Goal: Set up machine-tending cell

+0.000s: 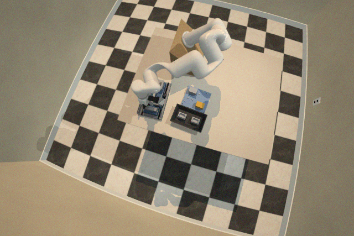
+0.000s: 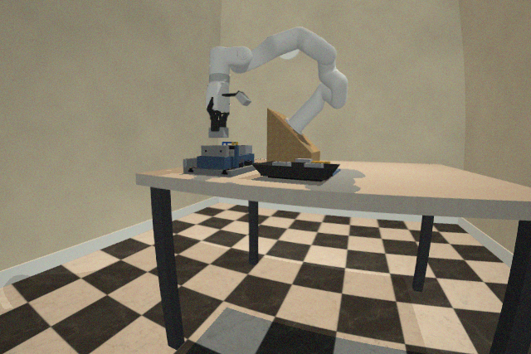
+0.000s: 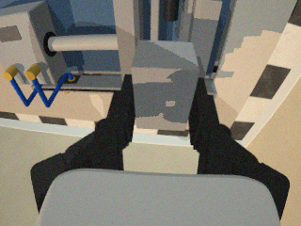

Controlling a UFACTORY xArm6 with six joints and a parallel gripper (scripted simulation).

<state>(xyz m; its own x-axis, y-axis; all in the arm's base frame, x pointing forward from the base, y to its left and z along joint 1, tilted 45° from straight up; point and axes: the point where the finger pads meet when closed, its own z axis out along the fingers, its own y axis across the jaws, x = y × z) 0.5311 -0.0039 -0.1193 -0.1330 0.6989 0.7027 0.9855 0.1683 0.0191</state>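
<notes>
Now: hand 30 mm short of the fixed jaw, 10 mm to the right of it and 90 mm above it. From my hand the other things lie so: push rod 80 mm behind, 10 mm to the right, 90 mm below; dark work stop rod 50 mm to the left, 80 mm below; vise 70 mm behind, 130 mm below.
</notes>
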